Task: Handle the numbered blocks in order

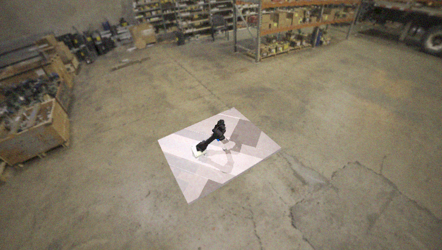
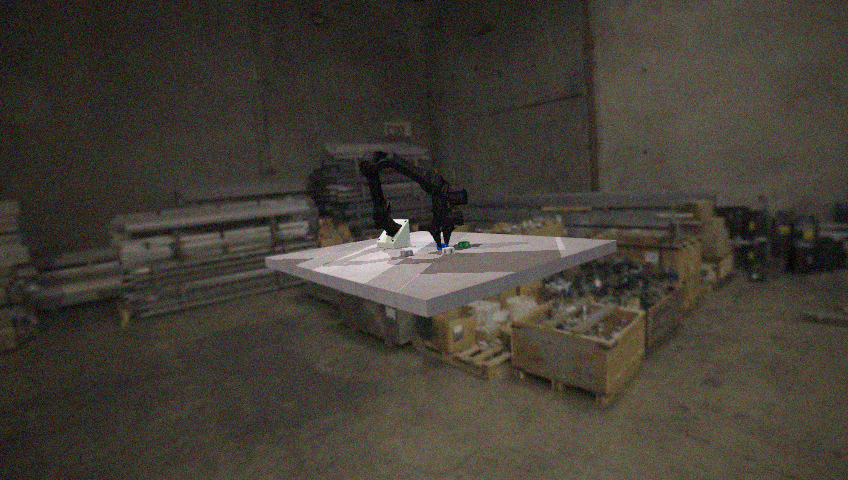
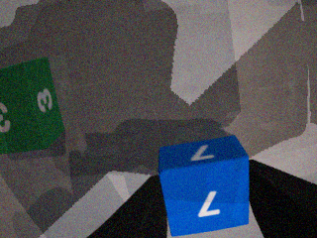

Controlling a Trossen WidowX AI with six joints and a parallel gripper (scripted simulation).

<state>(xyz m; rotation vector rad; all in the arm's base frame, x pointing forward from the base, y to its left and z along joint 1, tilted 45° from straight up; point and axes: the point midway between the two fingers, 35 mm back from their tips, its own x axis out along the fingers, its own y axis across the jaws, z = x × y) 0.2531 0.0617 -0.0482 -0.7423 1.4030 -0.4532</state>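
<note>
Now: gripper tip right at the blue block. Also, from my gripper tip: green block (3 cm ahead, 8 cm to the left); dark grey block (16 cm to the right).
</note>
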